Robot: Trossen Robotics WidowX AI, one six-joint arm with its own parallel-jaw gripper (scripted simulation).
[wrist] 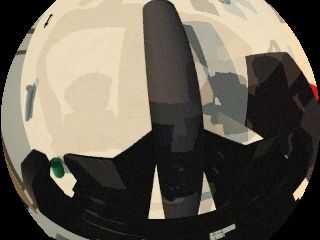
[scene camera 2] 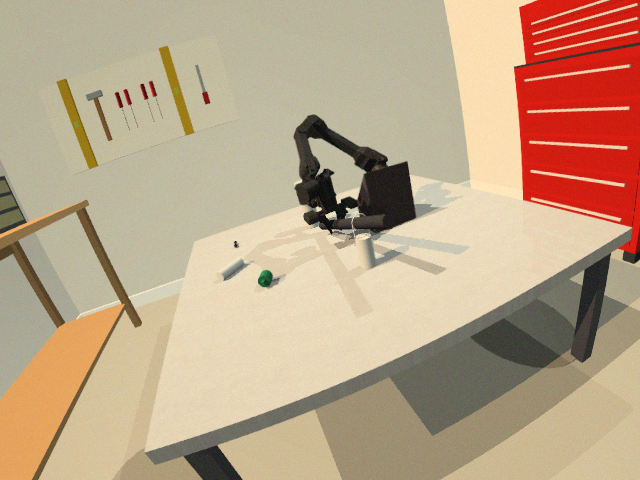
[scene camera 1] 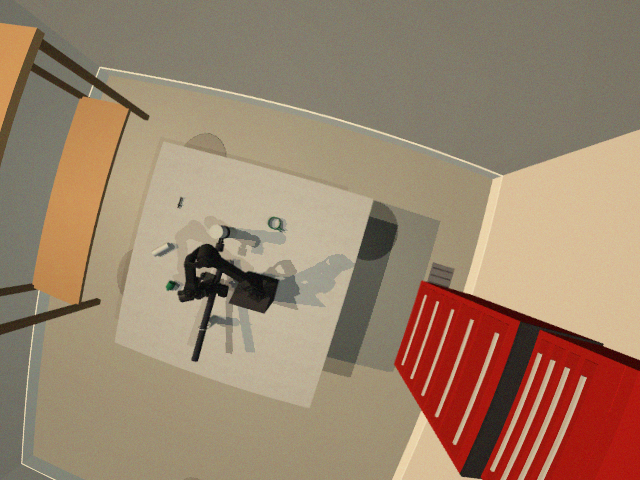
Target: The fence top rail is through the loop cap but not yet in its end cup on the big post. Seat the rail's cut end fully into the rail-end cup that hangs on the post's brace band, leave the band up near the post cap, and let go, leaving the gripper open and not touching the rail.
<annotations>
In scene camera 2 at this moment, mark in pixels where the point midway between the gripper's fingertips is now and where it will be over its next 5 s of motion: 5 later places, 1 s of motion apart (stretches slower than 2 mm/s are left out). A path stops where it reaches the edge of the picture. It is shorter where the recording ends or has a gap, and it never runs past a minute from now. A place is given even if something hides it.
My gripper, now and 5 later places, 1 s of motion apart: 336, 231; 330, 217; 328, 216; 327, 215; 327, 215; 326, 214
</annotations>
